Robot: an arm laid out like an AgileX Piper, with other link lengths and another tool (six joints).
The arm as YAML. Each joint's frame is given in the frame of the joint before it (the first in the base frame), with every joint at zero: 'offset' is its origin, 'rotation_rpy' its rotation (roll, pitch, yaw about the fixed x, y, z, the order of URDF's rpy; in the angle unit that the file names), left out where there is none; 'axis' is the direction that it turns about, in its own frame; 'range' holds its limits. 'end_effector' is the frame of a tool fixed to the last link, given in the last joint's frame.
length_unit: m
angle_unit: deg
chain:
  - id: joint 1
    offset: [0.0, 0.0, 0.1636]
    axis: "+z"
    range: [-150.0, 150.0]
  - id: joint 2
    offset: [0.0, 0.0, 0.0]
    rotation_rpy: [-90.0, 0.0, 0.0]
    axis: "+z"
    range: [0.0, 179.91]
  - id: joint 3
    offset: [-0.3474, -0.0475, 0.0]
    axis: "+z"
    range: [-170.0, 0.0]
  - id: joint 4
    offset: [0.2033, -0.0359, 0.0]
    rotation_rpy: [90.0, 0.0, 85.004]
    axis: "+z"
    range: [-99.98, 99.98]
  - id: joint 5
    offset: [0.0, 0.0, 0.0]
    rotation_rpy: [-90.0, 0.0, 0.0]
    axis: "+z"
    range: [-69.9, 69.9]
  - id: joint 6
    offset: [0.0, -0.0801, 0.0]
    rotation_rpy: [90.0, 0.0, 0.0]
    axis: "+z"
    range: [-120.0, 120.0]
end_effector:
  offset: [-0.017, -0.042, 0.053]
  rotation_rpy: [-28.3, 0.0, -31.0]
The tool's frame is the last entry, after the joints.
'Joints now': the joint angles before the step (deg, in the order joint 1, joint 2, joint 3, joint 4, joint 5, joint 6). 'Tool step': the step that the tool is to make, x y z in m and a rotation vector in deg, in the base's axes. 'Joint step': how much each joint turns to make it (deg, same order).
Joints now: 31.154 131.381 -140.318 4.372 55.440 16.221
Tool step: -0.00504 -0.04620 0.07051 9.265 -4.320 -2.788
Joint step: -5.381 -4.781 -6.396 6.594 2.976 0.000
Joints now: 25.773 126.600 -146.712 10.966 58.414 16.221
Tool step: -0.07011 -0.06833 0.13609 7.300 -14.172 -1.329
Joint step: -5.176 -13.508 -4.906 4.161 3.003 -2.166
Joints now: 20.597 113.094 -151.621 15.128 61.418 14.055
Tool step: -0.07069 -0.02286 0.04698 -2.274 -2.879 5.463
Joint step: -1.745 -10.554 4.193 5.728 6.425 -6.079
